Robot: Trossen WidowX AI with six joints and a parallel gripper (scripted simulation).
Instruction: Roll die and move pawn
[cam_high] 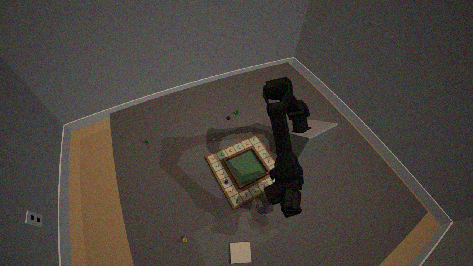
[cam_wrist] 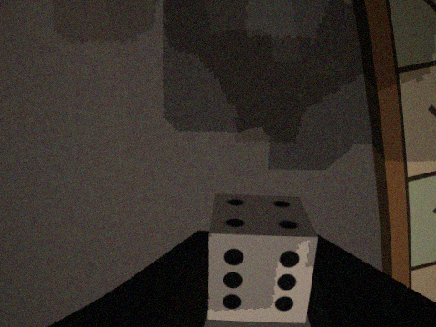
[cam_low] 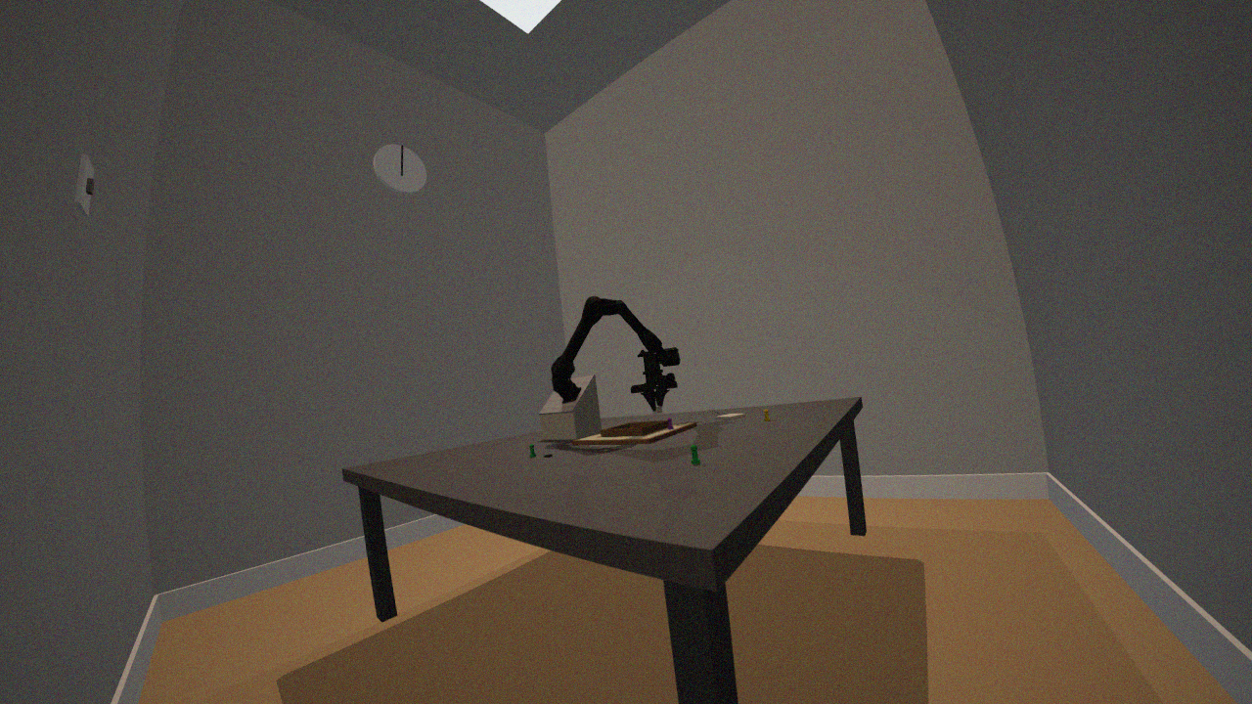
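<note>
The purple pawn lies 190 mm to the right of my gripper tip, 140 mm ahead of it and 30 mm below it. Also, from my gripper tip: pale card (240 mm ahead, 80 mm to the left, 50 mm below); then green dice tray (200 mm to the right, 50 mm below, 20 mm ahead); then white die (right at my gripper tip).
</note>
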